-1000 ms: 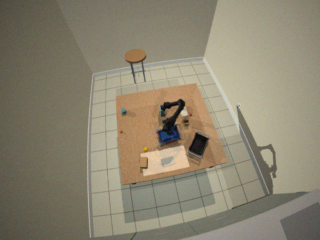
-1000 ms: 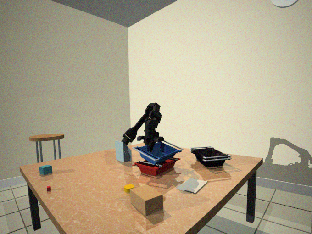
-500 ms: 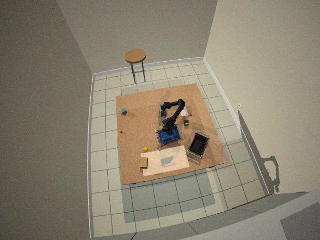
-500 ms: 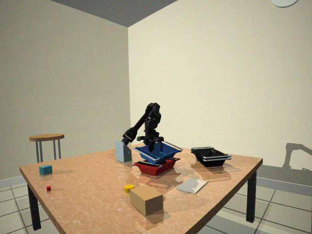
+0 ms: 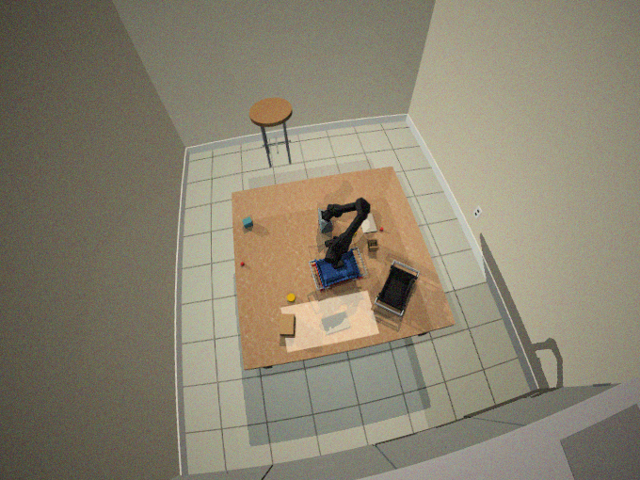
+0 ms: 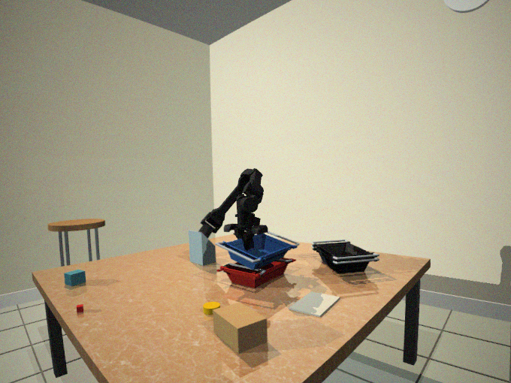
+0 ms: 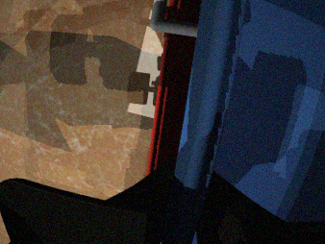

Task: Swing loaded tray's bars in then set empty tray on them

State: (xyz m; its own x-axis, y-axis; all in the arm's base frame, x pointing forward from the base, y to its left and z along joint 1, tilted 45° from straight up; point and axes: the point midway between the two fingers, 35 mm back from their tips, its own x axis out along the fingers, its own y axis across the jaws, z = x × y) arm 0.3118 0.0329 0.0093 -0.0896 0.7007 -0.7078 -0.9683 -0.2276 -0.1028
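The blue tray lies 7 cm ahead of my gripper tip, 2 cm to the left of it and 2 cm above it. From my gripper tip the other things lie so: teal block (58 cm to the right, 38 cm behind, 8 cm below); small red cube (60 cm to the right, 10 cm below, 6 cm behind); tan box (36 cm ahead, 31 cm to the right, 8 cm below).
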